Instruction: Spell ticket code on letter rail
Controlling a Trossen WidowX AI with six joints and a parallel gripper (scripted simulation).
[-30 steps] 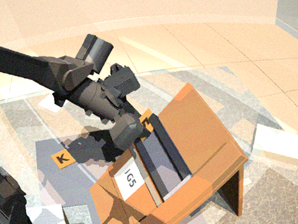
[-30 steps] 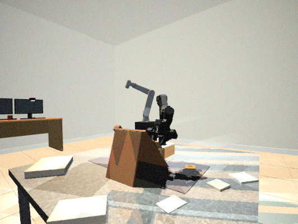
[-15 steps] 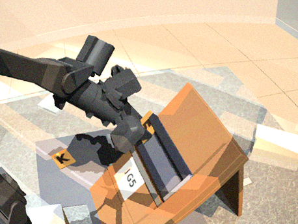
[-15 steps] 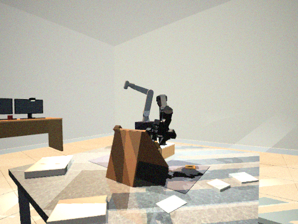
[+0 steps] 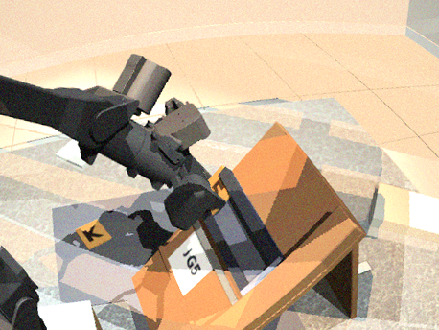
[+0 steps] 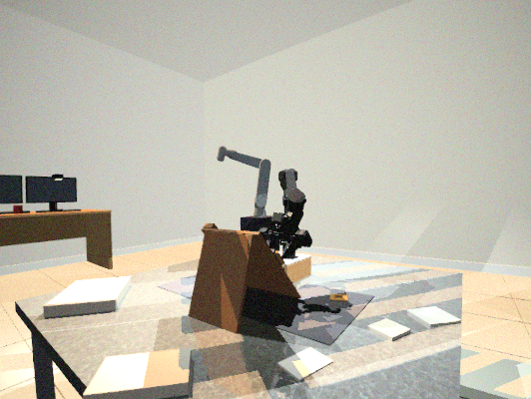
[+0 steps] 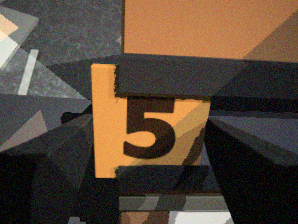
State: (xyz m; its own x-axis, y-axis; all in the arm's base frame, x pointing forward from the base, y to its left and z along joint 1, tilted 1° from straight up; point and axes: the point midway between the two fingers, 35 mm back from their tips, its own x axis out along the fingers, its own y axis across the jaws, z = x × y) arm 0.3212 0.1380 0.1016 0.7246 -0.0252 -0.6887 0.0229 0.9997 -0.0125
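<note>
Now: the white ticket 70 mm below my gripper tip, 60 mm to the right of it and 60 mm behind it. From my gripper tip the other things lie so: 5 tile: right at my gripper tip; then dark mat: 170 mm below, 160 mm to the right, 140 mm behind; then white block: 430 mm ahead, 160 mm below, 40 mm to the right.
</note>
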